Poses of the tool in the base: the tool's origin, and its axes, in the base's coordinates. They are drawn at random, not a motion.
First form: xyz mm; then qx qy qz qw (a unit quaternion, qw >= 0).
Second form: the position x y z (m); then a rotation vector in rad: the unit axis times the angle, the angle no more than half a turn. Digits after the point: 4 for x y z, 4 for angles.
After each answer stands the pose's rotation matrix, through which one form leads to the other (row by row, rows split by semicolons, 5 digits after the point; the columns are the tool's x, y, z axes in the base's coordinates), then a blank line. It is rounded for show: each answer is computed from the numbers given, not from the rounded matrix.
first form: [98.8 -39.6 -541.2 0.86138 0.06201 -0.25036 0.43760]
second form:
[0.0988 -0.0396 -0.5412 2.1418 0.1542 -0.6225]
0.86695 0.32595 -0.37704; -0.11229 -0.60932 -0.78493; -0.48558 0.72283 -0.49165

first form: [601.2 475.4 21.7 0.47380 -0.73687 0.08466 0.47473]
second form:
[0.6012 0.4754 0.0217 1.1586 -1.8019 0.2070]
-0.10029 -0.77864 -0.61940; -0.61788 0.53669 -0.57462; 0.77985 0.32509 -0.53493

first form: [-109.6 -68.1 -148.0 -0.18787 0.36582 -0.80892 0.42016]
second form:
[-0.1096 -0.0681 -0.1480 -0.4709 0.9169 -2.0274]
-0.57634 0.54230 0.61135; -0.81720 -0.37929 -0.43396; -0.00346 -0.74971 0.66176

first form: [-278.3 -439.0 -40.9 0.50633 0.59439 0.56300 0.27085]
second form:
[-0.2783 -0.4390 -0.0409 1.3639 1.6011 1.5166]
-0.34054 0.29694 0.89211; 0.90689 -0.14668 0.39500; 0.24815 0.94356 -0.21934

